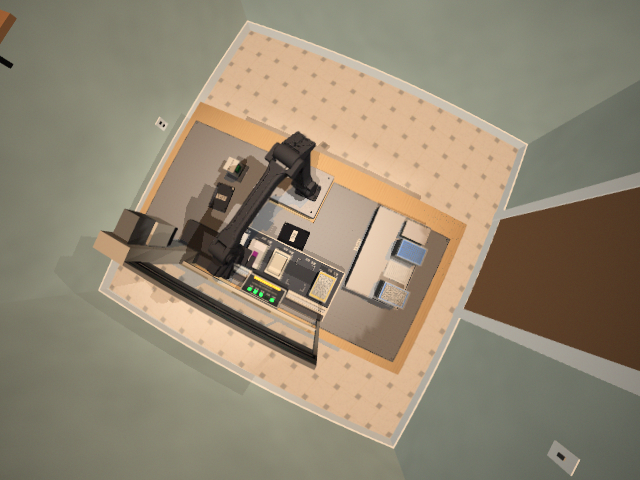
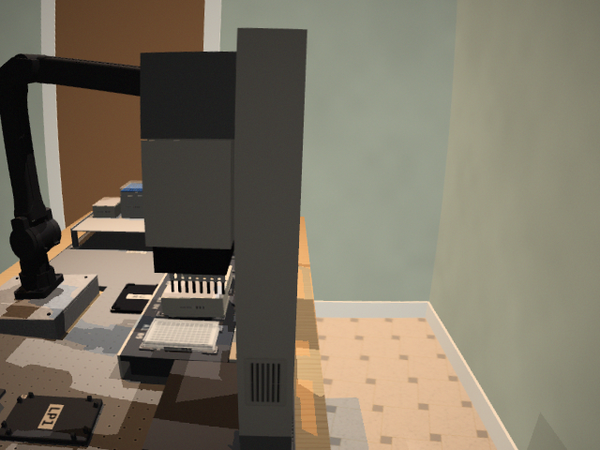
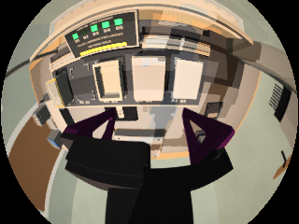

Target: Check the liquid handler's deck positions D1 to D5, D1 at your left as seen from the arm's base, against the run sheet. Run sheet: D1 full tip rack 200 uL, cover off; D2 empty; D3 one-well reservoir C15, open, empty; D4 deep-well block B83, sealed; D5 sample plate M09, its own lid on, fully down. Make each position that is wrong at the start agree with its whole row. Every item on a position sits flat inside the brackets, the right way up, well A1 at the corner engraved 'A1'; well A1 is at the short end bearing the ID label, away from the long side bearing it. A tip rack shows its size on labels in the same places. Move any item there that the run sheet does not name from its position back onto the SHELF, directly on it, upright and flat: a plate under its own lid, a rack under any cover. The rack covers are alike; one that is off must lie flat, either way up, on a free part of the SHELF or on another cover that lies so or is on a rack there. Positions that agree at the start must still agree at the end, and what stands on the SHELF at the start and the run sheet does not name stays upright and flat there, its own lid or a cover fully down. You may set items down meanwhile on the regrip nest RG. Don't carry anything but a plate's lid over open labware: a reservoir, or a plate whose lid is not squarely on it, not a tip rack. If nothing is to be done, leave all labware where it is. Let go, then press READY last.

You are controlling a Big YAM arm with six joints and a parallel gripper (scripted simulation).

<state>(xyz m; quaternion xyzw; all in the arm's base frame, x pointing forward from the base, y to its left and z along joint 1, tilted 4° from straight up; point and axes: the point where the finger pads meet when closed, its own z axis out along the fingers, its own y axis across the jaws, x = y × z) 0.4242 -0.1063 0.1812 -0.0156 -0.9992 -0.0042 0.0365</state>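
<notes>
My hand is 170 mm above the pale block. From my hand the other things lie so: pipetting head (60 mm ahead, 350 mm to the right, 140 mm above); then cream reservoir (120 mm to the left, 190 mm below); then regrip nest (160 mm behind, 130 mm to the left, 240 mm below).
</notes>
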